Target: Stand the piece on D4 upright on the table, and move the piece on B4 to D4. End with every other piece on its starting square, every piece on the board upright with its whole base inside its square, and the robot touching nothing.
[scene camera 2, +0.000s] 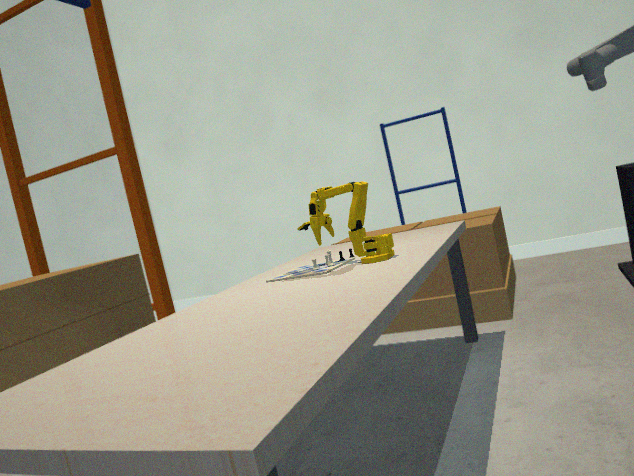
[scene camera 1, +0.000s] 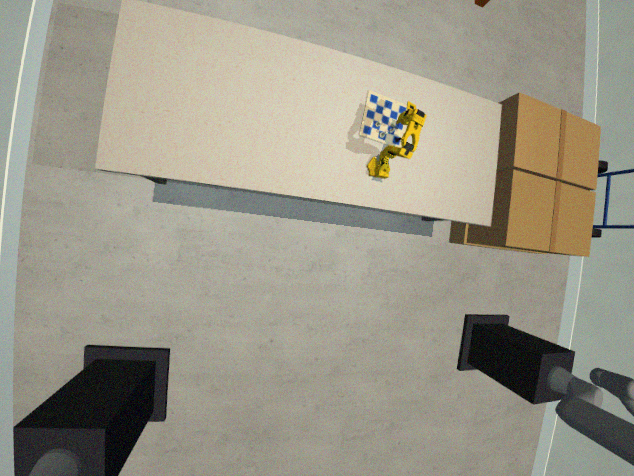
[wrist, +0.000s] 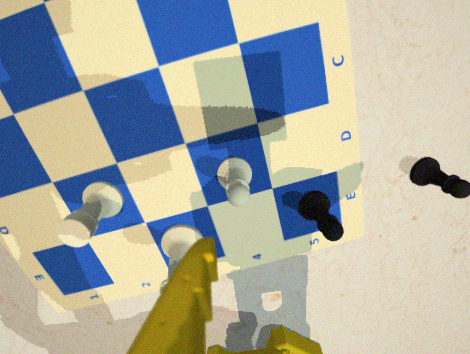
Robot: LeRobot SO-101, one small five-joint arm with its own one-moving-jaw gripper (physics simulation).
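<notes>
A pale piece stands upright on blue square D4, its base inside the square. The visible part of B4 is bare. A black piece stands upright on the table, off the board beyond column 5. Pale pieces stand on D2 and E3; a black piece stands on E5. My gripper is open and empty, above the pieces. In the wrist view its notched jaw partly hides the E3 piece; the other jaw is out of view.
The yellow arm's base stands on the table, beside the board's row E edge. Cardboard boxes stand past the table's right end. A blue frame rises behind the boxes.
</notes>
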